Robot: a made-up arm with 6 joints. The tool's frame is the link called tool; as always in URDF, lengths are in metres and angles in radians.
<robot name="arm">
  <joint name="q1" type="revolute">
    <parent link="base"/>
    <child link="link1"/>
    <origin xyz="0 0 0.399"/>
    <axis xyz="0 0 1"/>
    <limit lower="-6.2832" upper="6.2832" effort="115" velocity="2.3"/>
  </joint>
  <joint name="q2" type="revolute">
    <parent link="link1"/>
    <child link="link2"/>
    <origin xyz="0 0 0"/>
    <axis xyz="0 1 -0.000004"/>
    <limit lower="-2.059" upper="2.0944" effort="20" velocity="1"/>
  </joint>
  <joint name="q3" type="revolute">
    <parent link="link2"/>
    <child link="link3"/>
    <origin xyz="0.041 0 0.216"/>
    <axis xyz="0 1 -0.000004"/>
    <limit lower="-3.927" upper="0.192" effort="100" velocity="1.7"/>
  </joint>
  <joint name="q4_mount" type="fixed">
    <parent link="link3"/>
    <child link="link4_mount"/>
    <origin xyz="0.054 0 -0.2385"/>
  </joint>
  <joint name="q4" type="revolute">
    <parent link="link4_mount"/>
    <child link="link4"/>
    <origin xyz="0.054 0 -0.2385"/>
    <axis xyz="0 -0.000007 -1"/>
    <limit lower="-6.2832" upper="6.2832" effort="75" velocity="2.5"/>
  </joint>
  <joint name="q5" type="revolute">
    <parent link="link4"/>
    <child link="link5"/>
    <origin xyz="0 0 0"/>
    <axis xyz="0 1 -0.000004"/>
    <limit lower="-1.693" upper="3.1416" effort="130" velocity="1.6"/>
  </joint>
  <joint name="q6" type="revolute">
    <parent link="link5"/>
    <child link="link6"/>
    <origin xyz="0.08 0 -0.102"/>
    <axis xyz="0 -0.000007 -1"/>
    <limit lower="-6.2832" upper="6.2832" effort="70" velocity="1.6"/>
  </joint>
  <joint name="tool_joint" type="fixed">
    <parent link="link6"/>
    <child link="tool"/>
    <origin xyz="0 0 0" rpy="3.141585 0 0"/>
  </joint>
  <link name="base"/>
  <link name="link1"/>
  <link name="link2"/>
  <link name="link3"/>
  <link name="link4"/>
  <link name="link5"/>
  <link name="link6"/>
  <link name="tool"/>
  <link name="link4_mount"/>
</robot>
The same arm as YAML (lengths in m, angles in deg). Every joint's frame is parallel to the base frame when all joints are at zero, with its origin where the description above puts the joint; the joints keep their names.
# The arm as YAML. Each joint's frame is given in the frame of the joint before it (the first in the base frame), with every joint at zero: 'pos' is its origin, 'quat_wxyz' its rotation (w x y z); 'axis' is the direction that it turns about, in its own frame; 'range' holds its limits. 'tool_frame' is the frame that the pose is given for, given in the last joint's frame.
length_unit: m
angle_unit: deg
joints:
  - joint: q1
    pos: [0.0, 0.0, 0.399]
    quat_wxyz: [1.0, 0.0, 0.0, 0.0]
    axis: [0.0, 0.0, 1.0]
    range: [-360.0, 360.0]
  - joint: q2
    pos: [0.0, 0.0, 0.0]
    quat_wxyz: [1.0, 0.0, 0.0, 0.0]
    axis: [0.0, 1.0, 0.0]
    range: [-117.97, 120.0]
  - joint: q3
    pos: [0.041, 0.0, 0.216]
    quat_wxyz: [1.0, 0.0, 0.0, 0.0]
    axis: [0.0, 1.0, 0.0]
    range: [-225.0, 11.0]
  - joint: q4
    pos: [0.108, 0.0, -0.477]
    quat_wxyz: [1.0, 0.0, 0.0, 0.0]
    axis: [0.0, 0.0, -1.0]
    range: [-360.0, 360.0]
  - joint: q5
    pos: [0.0, 0.0, 0.0]
    quat_wxyz: [1.0, 0.0, 0.0, 0.0]
    axis: [0.0, 1.0, 0.0]
    range: [-97.0, 180.0]
  - joint: q6
    pos: [0.08, 0.0, -0.102]
    quat_wxyz: [1.0, 0.0, 0.0, 0.0]
    axis: [0.0, 0.0, -1.0]
    range: [-360.0, 360.0]
tool_frame:
  pos: [0.0, 0.0, 0.0]
  quat_wxyz: [0.000004, 1.000003, 0.0, 0.0]

